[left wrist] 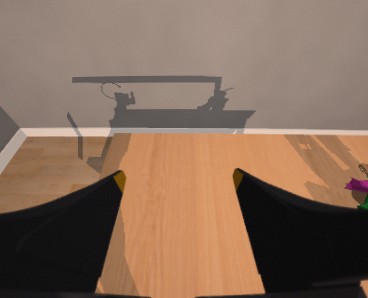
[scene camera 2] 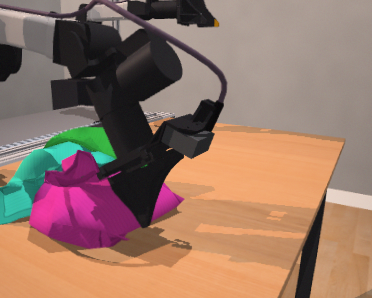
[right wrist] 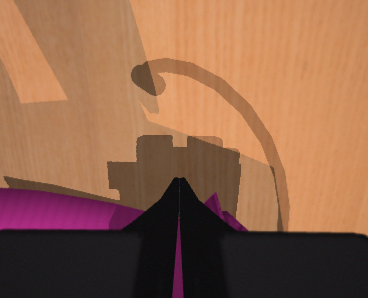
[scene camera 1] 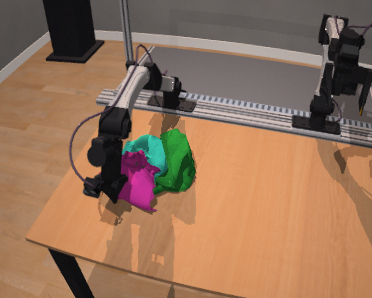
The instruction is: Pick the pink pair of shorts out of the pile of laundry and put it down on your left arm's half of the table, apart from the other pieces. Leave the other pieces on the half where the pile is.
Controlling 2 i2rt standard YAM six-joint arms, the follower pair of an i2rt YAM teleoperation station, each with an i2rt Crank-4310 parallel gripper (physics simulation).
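Observation:
The pink shorts [scene camera 1: 140, 187] [scene camera 2: 75, 215] [left wrist: 357, 185] [right wrist: 60, 210] lie crumpled at the front of the pile, touching a teal piece [scene camera 1: 150, 146] [scene camera 2: 40, 165] and near a green piece [scene camera 1: 180, 162] [scene camera 2: 85, 137]. My right gripper [scene camera 1: 117, 200] [scene camera 2: 145, 225] [right wrist: 179, 182] points down at the shorts' outer edge. Its fingertips are together, with pink cloth on both sides and in the narrow gap between the fingers; it looks shut on the shorts. The exact pinch is hidden. My left gripper [scene camera 1: 361, 112] [scene camera 2: 216, 23] [left wrist: 179, 172] is open and empty, raised high at the right of scene camera 1.
The wooden table [scene camera 1: 275, 225] extends to the right of the pile in scene camera 1. A metal rail [scene camera 1: 250, 112] with the arm bases runs along its back edge. The green piece lies at the right side of the pile there. The right arm's cable loops out at the left.

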